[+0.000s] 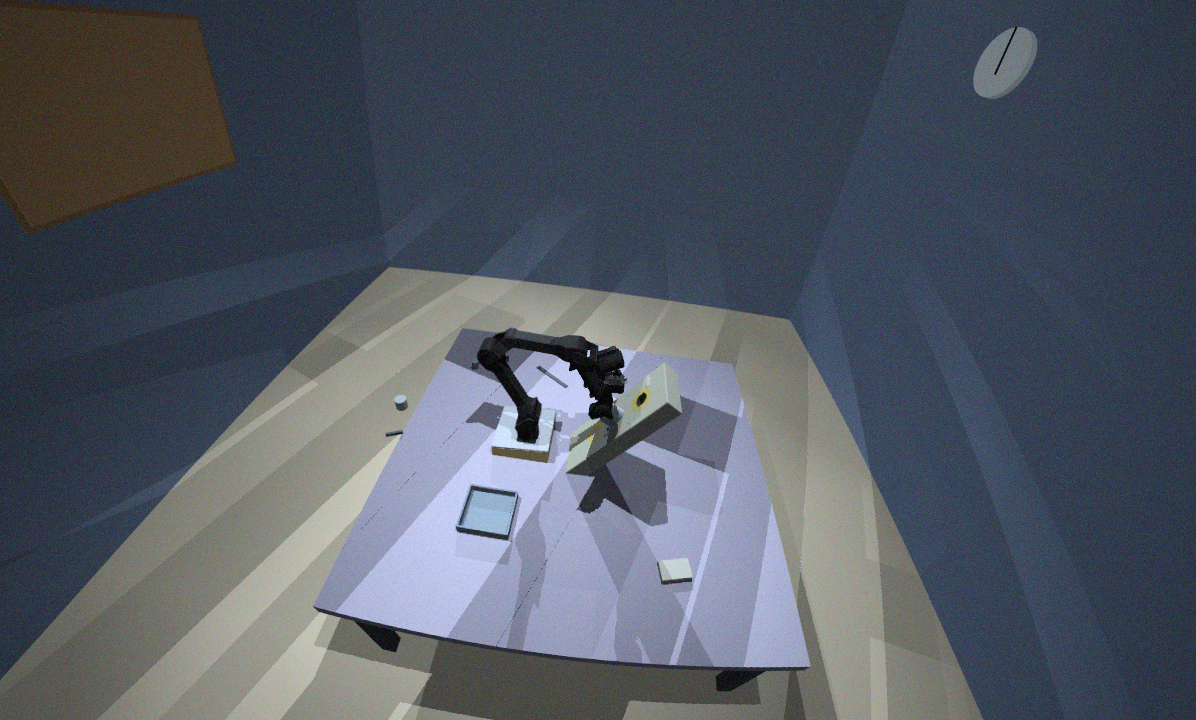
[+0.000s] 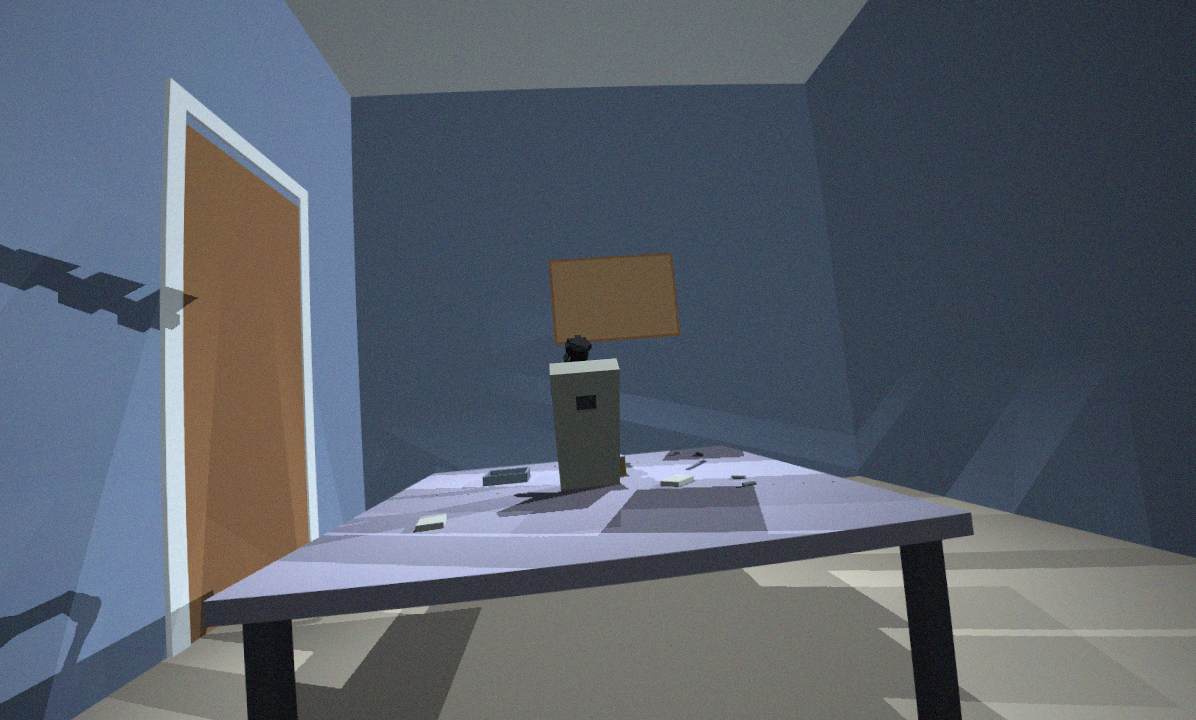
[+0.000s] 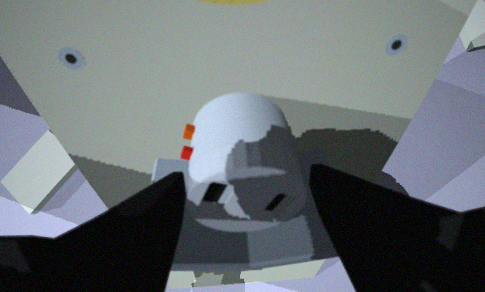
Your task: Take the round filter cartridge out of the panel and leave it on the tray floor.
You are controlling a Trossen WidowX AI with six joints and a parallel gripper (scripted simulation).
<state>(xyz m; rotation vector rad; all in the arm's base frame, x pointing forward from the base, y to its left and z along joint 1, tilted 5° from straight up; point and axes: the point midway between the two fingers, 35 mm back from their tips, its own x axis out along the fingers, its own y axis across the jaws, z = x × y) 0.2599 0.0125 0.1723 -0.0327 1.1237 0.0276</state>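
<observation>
My gripper tip is now 320 mm past the blue-floored tray, 300 mm to the left of it and 210 mm above it. Also, from my gripper tip: round filter cartridge (right at my gripper tip).
</observation>
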